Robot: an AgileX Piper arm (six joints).
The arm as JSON. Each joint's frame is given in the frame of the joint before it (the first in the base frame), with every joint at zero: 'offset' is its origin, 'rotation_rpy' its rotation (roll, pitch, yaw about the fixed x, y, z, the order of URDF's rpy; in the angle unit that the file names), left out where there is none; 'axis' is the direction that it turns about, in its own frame. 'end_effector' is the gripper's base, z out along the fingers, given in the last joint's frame.
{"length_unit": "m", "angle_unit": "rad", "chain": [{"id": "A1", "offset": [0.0, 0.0, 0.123], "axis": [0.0, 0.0, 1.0]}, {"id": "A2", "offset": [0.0, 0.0, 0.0], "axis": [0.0, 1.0, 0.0]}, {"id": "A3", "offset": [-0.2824, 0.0, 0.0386], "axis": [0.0, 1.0, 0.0]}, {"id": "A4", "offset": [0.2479, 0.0, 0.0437], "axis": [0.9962, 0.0, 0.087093]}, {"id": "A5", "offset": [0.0, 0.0, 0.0], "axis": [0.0, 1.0, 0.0]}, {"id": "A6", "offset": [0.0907, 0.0, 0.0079], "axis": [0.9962, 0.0, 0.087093]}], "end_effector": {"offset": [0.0, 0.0, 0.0], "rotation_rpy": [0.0, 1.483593, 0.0]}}
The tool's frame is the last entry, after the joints.
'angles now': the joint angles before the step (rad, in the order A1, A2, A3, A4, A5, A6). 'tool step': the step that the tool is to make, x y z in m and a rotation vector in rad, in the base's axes. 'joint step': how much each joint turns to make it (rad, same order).
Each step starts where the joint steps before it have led.
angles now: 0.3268, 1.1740, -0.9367, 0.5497, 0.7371, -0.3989
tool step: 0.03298, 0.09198, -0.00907, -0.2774, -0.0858, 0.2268
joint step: 0.3269, 0.2920, -0.2531, -0.4257, -0.0324, 0.2143
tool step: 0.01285, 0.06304, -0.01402, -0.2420, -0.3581, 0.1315
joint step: 0.2029, 0.1691, -0.0967, -0.6547, -0.1309, 0.3187
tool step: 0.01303, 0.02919, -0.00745, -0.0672, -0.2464, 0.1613
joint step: 0.0332, 0.0856, -0.0242, -0.3892, -0.1627, 0.1462
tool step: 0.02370, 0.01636, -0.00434, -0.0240, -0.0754, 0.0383
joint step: -0.0217, 0.0938, -0.0943, -0.1010, -0.0442, 0.0134
